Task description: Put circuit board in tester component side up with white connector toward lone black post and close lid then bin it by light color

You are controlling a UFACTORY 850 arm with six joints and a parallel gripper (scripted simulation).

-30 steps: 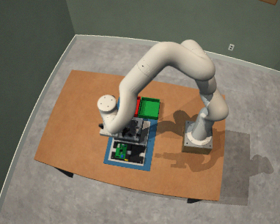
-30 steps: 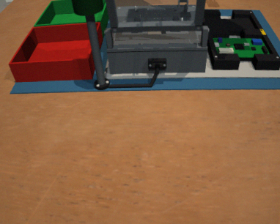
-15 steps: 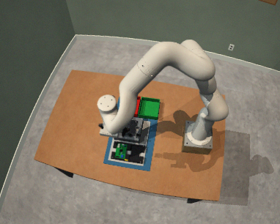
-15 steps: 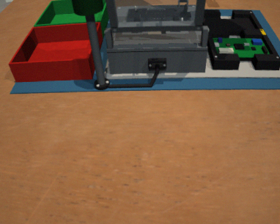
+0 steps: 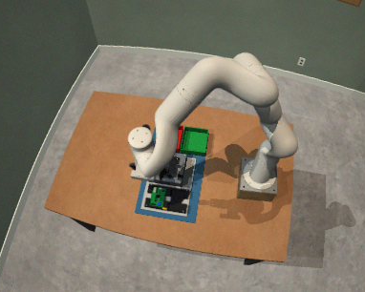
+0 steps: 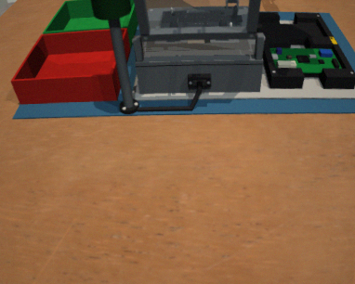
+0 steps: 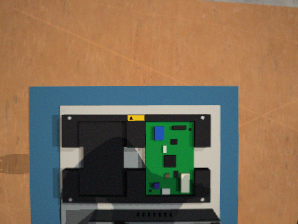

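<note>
Now: hand 30 cm above the green circuit board. Also, from my hand: green bin (36 cm to the right, 30 cm below, 17 cm behind); then lid (18 cm to the right, 14 cm below, 7 cm ahead); then red bin (37 cm to the right, 30 cm below, 2 cm behind).
</note>
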